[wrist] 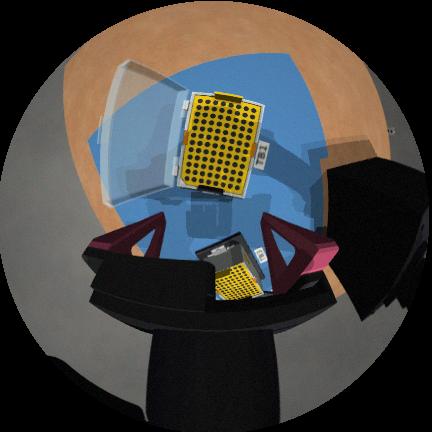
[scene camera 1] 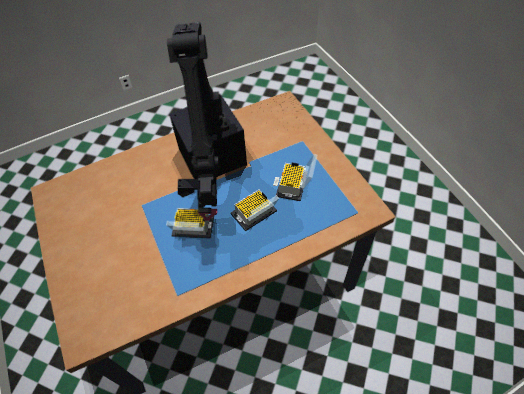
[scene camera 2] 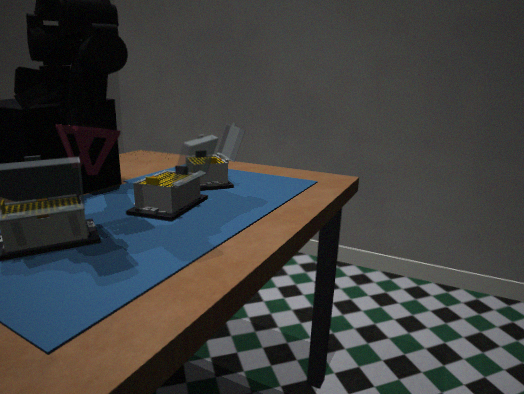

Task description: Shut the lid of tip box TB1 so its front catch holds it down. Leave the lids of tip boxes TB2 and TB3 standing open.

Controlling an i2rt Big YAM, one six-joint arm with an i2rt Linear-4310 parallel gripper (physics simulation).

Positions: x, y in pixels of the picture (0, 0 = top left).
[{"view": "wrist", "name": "my gripper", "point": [212, 216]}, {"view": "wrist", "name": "clear lid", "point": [139, 132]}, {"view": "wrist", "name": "blue mat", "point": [290, 185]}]
